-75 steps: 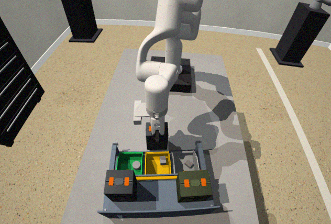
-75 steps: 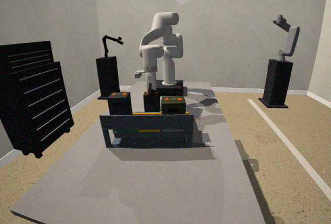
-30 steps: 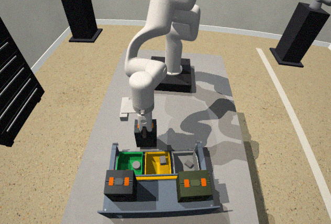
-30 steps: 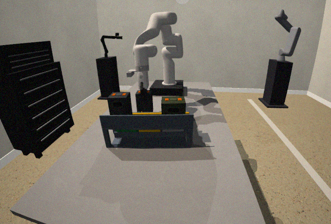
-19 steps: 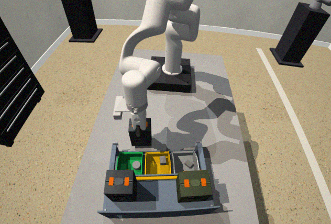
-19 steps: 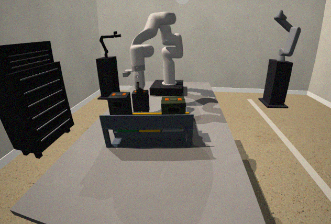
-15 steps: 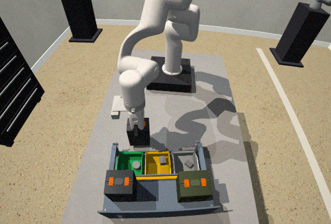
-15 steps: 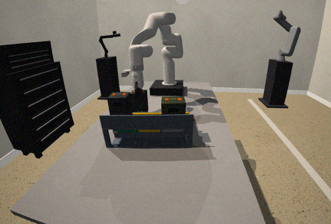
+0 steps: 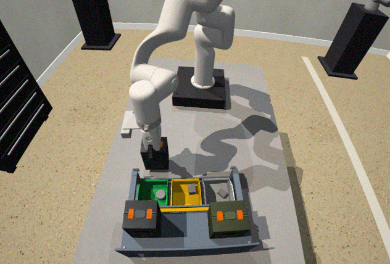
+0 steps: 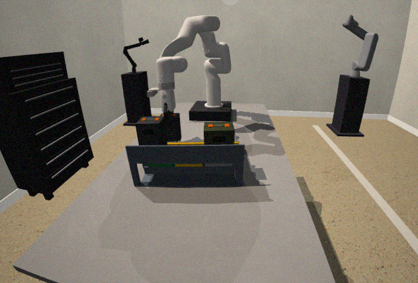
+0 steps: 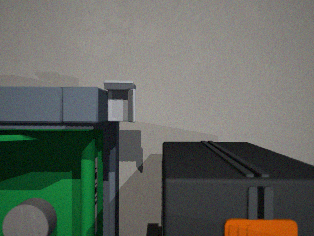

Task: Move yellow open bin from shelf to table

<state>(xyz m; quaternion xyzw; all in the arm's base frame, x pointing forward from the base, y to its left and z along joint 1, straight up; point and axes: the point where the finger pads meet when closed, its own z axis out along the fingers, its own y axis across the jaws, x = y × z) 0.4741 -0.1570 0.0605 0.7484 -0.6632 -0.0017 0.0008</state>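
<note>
My gripper is now 150 mm short of the yellow open bin, 130 mm to the right of it and 80 mm above it. Also, from my hand: green bin 170 mm ahead, 80 mm below, 20 mm to the left; then grey shelf 180 mm ahead, 130 mm to the left, 60 mm below; then yellow bar 200 mm ahead, 130 mm to the left, 20 mm below.
</note>
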